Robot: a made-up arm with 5 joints.
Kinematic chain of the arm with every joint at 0, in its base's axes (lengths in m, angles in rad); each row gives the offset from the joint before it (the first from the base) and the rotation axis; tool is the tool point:
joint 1: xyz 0 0 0.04 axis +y
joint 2: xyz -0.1 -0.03 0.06 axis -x
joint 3: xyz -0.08 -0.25 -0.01 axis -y
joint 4: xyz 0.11 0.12 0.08 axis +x
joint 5: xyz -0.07 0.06 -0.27 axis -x
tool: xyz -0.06 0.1 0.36
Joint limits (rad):
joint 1: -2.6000..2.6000
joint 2: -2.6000..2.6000
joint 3: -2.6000..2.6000
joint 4: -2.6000..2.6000
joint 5: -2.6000..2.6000
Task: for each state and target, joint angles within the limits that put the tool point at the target. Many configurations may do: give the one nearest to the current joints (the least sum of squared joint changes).
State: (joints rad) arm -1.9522 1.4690 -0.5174 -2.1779 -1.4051
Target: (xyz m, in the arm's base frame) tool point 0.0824 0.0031 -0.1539
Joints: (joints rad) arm -2.4756 1.4200 -0.3254 -2.4413 -0.5675
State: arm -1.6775 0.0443 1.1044 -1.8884 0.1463
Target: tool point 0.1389 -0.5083 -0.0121
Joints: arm -1.7490 -0.1727 0.9886 -2.2882 0.9392
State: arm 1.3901 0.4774 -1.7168 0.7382 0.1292
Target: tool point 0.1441 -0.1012 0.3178
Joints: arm 0.8808 1.2041 -1.4807 0.9567 -0.6526
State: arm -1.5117 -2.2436 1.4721 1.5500 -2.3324
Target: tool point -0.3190 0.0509 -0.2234
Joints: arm -2.0835 -1.5547 1.1830 1.7156 -2.3263
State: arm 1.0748 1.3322 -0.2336 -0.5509 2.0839
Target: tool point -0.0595 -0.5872 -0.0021
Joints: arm 0.9226 0.9775 0.3616 -0.5467 2.2766
